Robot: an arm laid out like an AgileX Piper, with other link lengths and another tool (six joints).
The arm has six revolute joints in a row. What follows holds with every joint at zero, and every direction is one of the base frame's.
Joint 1 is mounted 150.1 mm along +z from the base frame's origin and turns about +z.
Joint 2 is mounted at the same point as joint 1 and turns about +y.
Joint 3 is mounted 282.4 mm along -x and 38.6 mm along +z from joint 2 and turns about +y.
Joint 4 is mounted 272.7 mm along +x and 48.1 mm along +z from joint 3 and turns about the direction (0.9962, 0, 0.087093).
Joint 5 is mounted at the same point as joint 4 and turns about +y.
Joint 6 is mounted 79.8 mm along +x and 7.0 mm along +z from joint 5 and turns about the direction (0.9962, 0, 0.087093).
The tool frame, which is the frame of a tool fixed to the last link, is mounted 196.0 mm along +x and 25.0 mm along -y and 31.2 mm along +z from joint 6; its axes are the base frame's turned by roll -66.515, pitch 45.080 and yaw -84.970 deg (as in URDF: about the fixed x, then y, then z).
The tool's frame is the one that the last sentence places.
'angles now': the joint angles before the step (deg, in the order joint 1, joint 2, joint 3, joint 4, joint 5, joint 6). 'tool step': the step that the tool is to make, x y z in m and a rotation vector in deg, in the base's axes. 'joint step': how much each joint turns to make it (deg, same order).
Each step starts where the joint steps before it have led.
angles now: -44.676, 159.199, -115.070, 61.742, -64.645, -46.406
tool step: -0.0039, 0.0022, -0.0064, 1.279, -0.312, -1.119
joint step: 0.253, -0.006, 0.016, 2.099, -0.008, -0.832
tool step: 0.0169, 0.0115, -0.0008, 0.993, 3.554, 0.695
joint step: 1.978, 0.001, 0.005, 1.272, -0.475, -4.236
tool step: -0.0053, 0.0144, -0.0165, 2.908, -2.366, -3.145
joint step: 1.740, -0.001, -0.014, 6.299, -1.257, -0.756
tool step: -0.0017, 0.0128, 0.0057, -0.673, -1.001, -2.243
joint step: 1.468, -0.440, -0.024, 2.485, -2.900, -0.146
